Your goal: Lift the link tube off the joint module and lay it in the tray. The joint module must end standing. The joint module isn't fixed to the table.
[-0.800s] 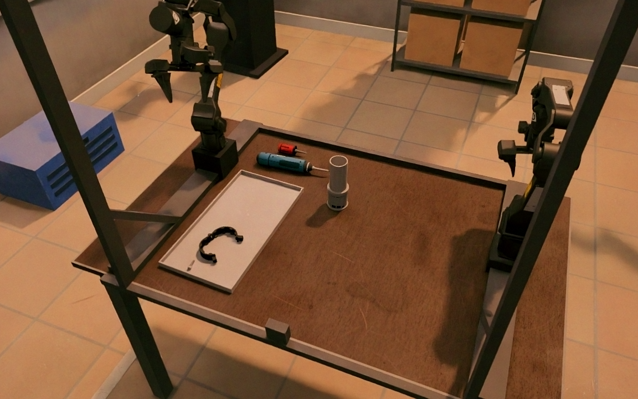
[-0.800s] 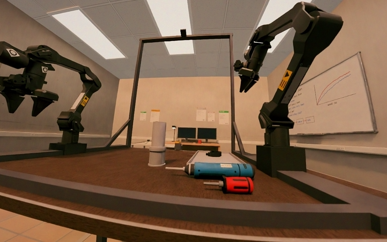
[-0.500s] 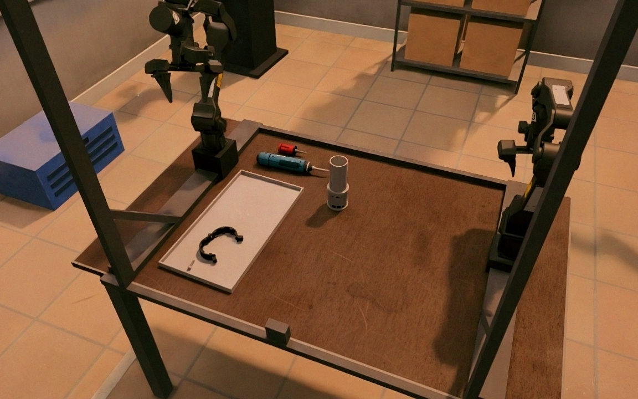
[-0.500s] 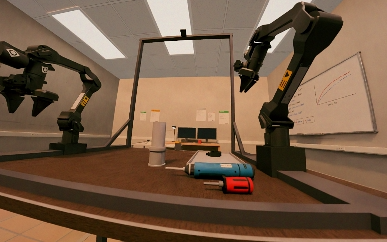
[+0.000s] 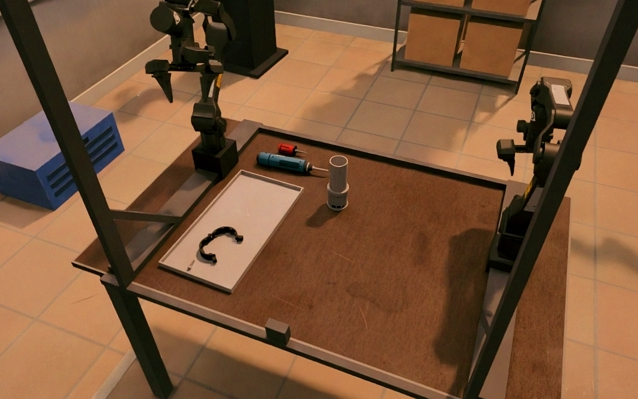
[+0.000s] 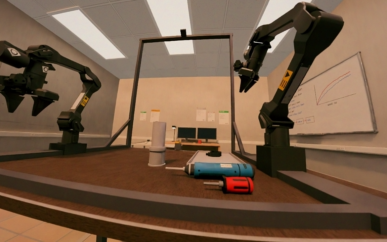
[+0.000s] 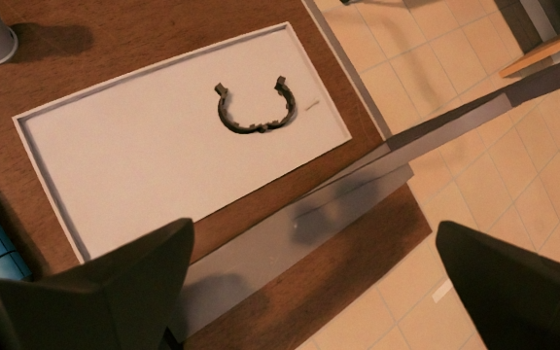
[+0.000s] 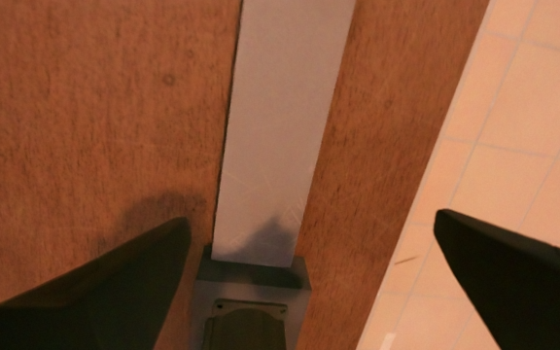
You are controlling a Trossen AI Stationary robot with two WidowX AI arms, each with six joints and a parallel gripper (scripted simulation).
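Now: the link tube 36 cm to the right of my left hand, 26 cm below it and 15 cm ahead of it. From my left hand the other things lie so: joint module 36 cm to the right, 34 cm below, 15 cm ahead; then small pin 36 cm below, 25 cm behind, 12 cm to the right; then white tray 36 cm below, 14 cm to the right, 7 cm behind.
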